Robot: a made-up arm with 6 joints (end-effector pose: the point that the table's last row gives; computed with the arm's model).
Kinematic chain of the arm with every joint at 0, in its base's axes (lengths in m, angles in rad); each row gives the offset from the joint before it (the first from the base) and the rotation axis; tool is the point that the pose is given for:
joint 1: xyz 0 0 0.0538 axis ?
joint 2: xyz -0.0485 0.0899 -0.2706 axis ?
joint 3: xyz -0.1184 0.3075 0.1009 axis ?
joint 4: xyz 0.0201 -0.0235 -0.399 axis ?
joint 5: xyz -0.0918 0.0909 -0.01 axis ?
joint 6: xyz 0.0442 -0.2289 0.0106 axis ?
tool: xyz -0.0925 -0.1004 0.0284
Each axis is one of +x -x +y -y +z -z.
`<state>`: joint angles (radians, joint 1 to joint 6).
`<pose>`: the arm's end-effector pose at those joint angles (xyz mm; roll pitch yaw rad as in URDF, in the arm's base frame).
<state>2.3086 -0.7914 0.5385 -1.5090 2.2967 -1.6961</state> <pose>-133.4 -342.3 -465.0 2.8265 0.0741 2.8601</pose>
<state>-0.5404 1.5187 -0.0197 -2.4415 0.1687 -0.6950</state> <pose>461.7 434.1 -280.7 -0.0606 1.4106 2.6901</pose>
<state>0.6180 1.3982 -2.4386 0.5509 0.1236 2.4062</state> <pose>-678.4 351.6 -124.4 -2.1098 1.2084 -2.2868</pose>
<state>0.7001 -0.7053 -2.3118 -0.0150 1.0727 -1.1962</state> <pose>-419.8 374.1 166.7 -0.9701 1.1335 -1.6563</pose>
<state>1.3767 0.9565 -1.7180 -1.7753 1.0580 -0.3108</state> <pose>-557.3 -207.9 -134.7 0.2945 0.9523 1.1482</pose>
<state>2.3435 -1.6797 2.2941 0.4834 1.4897 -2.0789</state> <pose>-272.7 80.1 -12.9 -0.9302 -0.4496 -2.0122</pose>
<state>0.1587 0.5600 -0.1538 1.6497 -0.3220 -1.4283</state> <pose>68.7 300.5 -517.0 0.0534 -0.2599 0.4322</pose>
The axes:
joint 1: +z
joint 2: -y
joint 3: -x
joint 4: +z
joint 5: -x
joint 6: +z

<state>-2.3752 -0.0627 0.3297 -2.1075 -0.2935 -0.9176</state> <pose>442.9 -192.1 -583.5 0.5005 0.1136 0.9699</pose>
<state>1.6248 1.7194 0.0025 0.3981 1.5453 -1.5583</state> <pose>-440.0 137.8 -473.3 1.9713 0.1272 -1.5005</pose>
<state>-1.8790 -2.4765 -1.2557 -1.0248 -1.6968 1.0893</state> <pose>1114.7 -245.7 -120.0 -0.3486 -0.0353 2.6193</pose>
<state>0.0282 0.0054 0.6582 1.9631 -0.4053 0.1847</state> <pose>121.9 56.0 -491.8 0.7701 0.4799 2.2384</pose>
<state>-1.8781 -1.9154 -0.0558 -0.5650 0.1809 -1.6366</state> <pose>483.3 55.8 86.0 -2.0847 -0.5251 -3.0659</pose>
